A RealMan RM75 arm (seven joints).
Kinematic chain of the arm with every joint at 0, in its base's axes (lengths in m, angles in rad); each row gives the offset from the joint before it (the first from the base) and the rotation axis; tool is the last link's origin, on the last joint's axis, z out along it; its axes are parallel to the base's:
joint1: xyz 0 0 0.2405 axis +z
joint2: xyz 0 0 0 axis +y
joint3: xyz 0 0 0.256 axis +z
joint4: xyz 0 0 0 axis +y
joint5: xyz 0 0 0.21 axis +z
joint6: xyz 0 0 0 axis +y
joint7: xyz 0 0 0.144 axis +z
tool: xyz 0 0 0
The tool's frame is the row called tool.
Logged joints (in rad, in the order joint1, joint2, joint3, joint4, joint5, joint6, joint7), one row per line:
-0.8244 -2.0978 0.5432 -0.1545 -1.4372 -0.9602 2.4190
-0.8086 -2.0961 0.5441 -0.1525 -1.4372 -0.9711 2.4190
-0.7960 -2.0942 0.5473 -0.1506 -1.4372 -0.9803 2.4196
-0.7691 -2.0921 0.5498 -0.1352 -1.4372 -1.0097 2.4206
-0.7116 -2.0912 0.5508 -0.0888 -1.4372 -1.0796 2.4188
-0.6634 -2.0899 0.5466 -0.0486 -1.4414 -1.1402 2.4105
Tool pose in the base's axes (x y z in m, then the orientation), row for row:
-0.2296 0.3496 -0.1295 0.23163 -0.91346 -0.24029 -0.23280
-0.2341 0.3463 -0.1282 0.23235 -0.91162 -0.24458 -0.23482
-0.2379 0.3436 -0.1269 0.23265 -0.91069 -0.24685 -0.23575
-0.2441 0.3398 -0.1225 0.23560 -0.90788 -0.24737 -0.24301
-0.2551 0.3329 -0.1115 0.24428 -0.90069 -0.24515 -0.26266
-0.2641 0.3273 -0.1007 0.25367 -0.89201 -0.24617 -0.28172
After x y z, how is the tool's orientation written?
As a quaternion, w x y z.
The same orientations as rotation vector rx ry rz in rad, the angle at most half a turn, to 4 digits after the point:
-2.5110 -0.6605 -0.6399
-2.5050 -0.6721 -0.6452
-2.5020 -0.6782 -0.6477
-2.4904 -0.6786 -0.6666
-2.4596 -0.6694 -0.7173
-2.4241 -0.6690 -0.7656

